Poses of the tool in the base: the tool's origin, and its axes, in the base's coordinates. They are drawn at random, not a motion.
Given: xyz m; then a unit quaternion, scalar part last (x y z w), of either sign.
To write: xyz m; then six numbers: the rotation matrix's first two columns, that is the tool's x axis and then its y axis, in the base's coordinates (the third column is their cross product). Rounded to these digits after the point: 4 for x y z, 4 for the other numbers.
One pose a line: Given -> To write
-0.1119 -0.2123 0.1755 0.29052 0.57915 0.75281 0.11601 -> -0.1119 -0.2123 0.1755 -0.8043 0.5112 0.3030 0.1618 -0.3023 0.9394
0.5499 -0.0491 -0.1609 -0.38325 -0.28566 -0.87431 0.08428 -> 0.5499 -0.0491 -0.1609 -0.6920 0.0716 0.7183 0.3663 -0.8226 0.4349
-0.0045 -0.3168 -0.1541 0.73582 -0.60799 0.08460 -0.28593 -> -0.0045 -0.3168 -0.1541 0.2464 -0.9431 -0.2232 -0.8464 -0.0972 -0.5237
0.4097 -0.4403 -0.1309 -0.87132 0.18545 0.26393 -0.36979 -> 0.4097 -0.4403 -0.1309 0.7919 -0.5184 -0.3228 -0.1280 -0.6577 0.7423
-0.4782 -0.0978 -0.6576 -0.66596 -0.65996 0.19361 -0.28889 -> -0.4782 -0.0978 -0.6576 0.0539 0.7672 -0.6392 0.9909 0.0380 0.1292
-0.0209 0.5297 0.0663 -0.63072 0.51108 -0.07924 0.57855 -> -0.0209 0.5297 0.0663 0.4650 -0.7364 -0.4914 -0.5530 0.1918 -0.8108
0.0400 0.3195 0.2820 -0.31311 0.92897 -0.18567 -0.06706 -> 0.0400 0.3195 0.2820 -0.7949 -0.5568 0.2409 -0.6066 0.7350 -0.3030
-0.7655 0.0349 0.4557 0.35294 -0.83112 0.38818 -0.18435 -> -0.7655 0.0349 0.4557 -0.6829 -0.7298 -0.0324 -0.4436 0.4495 -0.7754
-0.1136 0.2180 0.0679 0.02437 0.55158 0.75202 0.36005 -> -0.1136 0.2180 0.0679 -0.7395 0.5684 -0.3605 -0.5146 -0.1323 0.8471
